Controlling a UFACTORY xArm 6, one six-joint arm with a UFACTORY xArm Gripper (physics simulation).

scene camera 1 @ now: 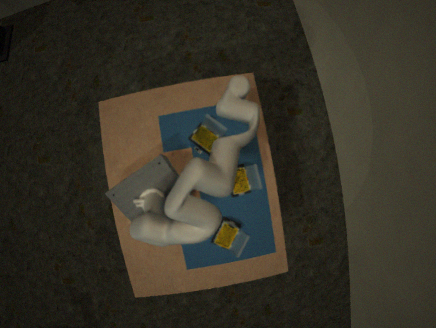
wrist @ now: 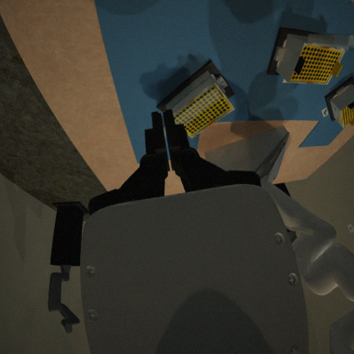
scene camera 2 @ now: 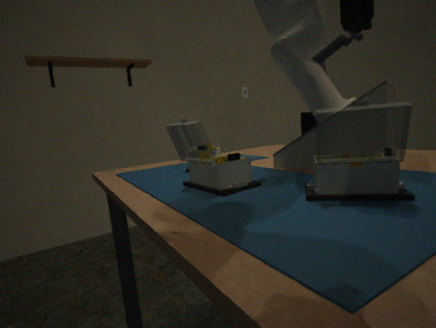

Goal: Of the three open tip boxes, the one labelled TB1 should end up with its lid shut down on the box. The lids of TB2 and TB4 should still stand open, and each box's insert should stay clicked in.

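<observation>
Three tip boxes with yellow inserts stand on the blue mat. The box at the top of scene camera 1 has its clear lid open; its insert looks level. The middle box and the lower box also have open lids. The labels are too small or blurred to read surely. My gripper is shut and empty, high above the table, its fingertips overlapping the nearest box in the wrist view; the arm hides it in scene camera 1.
The blue mat lies on the wooden table. A grey base plate sits under the arm's base. The arm passes over the mat between the boxes. A wooden shelf hangs on the wall.
</observation>
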